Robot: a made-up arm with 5 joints.
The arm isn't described. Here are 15 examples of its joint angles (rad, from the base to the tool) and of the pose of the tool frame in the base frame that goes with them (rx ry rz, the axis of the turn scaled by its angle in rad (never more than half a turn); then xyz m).
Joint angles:
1: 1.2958 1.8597 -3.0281 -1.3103 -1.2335
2: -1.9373 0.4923 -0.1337 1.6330 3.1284
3: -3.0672 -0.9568 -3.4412 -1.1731 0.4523
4: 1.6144 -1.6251 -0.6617 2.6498 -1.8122
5: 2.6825 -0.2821 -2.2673 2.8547 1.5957
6: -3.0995 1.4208 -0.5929 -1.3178 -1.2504
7: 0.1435 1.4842 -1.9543 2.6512 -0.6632
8: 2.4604 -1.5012 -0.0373 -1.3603 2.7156
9: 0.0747 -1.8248 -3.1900 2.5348 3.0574
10: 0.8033 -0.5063 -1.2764 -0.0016 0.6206
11: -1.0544 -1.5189 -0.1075 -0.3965 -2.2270
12: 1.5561 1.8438 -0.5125 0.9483 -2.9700
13: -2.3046 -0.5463 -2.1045 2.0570 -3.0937
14: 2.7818 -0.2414 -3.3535 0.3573 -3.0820
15: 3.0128 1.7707 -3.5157 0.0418 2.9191
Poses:
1: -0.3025 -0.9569 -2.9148 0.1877 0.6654 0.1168
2: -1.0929 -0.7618 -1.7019 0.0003 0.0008 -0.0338
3: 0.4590 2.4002 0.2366 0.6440 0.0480 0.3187
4: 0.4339 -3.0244 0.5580 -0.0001 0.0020 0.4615
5: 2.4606 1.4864 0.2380 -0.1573 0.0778 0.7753
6: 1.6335 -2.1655 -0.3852 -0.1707 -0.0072 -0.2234
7: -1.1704 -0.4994 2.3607 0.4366 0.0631 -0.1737
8: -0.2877 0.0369 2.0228 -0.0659 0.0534 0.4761
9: -0.0525 0.6595 -0.0091 -0.6715 -0.0503 0.0924
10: -1.5062 -0.1380 -1.4200 0.2674 0.2771 0.7652
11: 0.9326 0.6194 -0.1249 0.0923 -0.1626 0.5067
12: 0.6207 -0.7486 1.6080 -0.0037 -0.2551 -0.1221
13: 2.5719 1.0709 -0.7703 -0.0915 -0.1015 0.8550
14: 0.1349 -0.0287 2.8384 0.3557 -0.1338 0.9295
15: -1.9104 -0.0896 2.1505 -0.7621 0.0987 0.3492
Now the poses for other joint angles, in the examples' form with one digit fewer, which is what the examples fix.
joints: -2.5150 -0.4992 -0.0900 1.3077 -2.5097
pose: -2.607 0.007 -0.792 -0.176 -0.127 0.049
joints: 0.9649 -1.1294 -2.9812 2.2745 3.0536
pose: -0.675 1.161 0.746 -0.322 -0.465 0.640
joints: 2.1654 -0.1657 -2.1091 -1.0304 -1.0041
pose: -0.003 0.194 -1.975 -0.095 0.140 0.932
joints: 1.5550 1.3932 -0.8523 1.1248 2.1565
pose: 1.426 -0.442 0.462 0.001 0.050 -0.289
